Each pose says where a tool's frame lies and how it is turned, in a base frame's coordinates. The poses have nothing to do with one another.
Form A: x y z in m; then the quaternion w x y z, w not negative.
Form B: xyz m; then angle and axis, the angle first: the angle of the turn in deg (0 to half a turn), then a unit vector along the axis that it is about. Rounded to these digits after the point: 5 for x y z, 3 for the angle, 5 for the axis.
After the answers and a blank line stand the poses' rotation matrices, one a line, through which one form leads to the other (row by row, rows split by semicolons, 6 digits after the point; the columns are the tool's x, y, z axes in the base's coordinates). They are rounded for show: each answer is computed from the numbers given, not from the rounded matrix.
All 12 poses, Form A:
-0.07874, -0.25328, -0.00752, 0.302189, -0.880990, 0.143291, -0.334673
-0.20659, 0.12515, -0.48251, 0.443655, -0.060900, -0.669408, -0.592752
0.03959, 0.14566, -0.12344, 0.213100, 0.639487, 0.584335, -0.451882
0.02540, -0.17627, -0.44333, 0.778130, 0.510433, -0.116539, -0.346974
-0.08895, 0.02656, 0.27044, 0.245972, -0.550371, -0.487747, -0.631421
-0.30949, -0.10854, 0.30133, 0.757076, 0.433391, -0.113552, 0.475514
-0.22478, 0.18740, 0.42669, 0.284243, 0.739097, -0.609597, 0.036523
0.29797, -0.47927, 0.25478, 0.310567, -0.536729, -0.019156, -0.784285
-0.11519, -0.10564, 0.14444, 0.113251, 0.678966, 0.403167, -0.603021
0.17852, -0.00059, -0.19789, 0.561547, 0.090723, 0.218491, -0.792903
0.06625, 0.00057, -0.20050, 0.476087, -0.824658, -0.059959, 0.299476
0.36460, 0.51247, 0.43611, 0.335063, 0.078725, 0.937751, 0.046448
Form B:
-0.07874, -0.25328, -0.00752, 144.822, -0.92420, 0.15032, -0.35109
-0.20659, 0.12515, -0.48251, 127.325, -0.06795, -0.74694, -0.66141
0.03959, 0.14566, -0.12344, 155.392, 0.65452, 0.59807, -0.46251
0.02540, -0.17627, -0.44333, 77.821, 0.81266, -0.18554, -0.55242
-0.08895, 0.02656, 0.27044, 151.521, -0.56782, -0.50321, -0.65144
-0.30949, -0.10854, 0.30133, 81.586, 0.66336, -0.17381, 0.72784
-0.22478, 0.18740, 0.42669, 146.973, 0.77089, -0.63582, 0.03809
0.29797, -0.47927, 0.25478, 143.813, -0.56465, -0.02015, -0.82508
-0.11519, -0.10564, 0.14444, 166.994, 0.68336, 0.40578, -0.60693
0.17852, -0.00059, -0.19789, 111.674, 0.10964, 0.26406, -0.95826
0.06625, 0.00057, -0.20050, 123.140, -0.93775, -0.06818, 0.34055
0.36460, 0.51247, 0.43611, 140.847, 0.08355, 0.99528, 0.04930

0.734923 -0.050207 0.676289; -0.454745 -0.776299 0.436540; 0.503085 -0.628362 -0.593352
-0.598923 0.607488 -0.521775; -0.444421 0.289873 0.847623; 0.666169 0.739548 0.096369
-0.091290 0.939941 -0.328902; 0.554757 -0.226282 -0.800650; -0.826989 -0.255552 -0.500782
0.732056 0.421011 -0.535579; -0.658952 0.238135 -0.713494; -0.172849 0.875238 0.451754
-0.273179 0.847507 0.455087; 0.226260 -0.403201 0.886699; 0.934976 0.345196 -0.081611
0.521984 -0.818426 0.240232; 0.621576 0.172117 -0.764211; 0.584102 0.548229 0.598556
0.254116 -0.921865 -0.292559; -0.880339 -0.095196 -0.464695; 0.400535 0.375637 -0.835744
-0.230940 0.507709 0.829999; -0.466583 -0.806362 0.363428; 0.853796 -0.303333 0.423110
-0.052357 0.684060 -0.727544; 0.410888 -0.649261 -0.640024; -0.910181 -0.332450 -0.247079
-0.352868 0.930150 0.101517; -0.850861 -0.273853 -0.448375; -0.389255 -0.244594 0.888062
0.813438 -0.186262 -0.551022; 0.384044 -0.539492 0.749305; -0.436839 -0.821130 -0.367311
-0.763070 0.116523 0.635725; 0.178775 0.983290 0.034358; -0.621099 0.139869 -0.771151

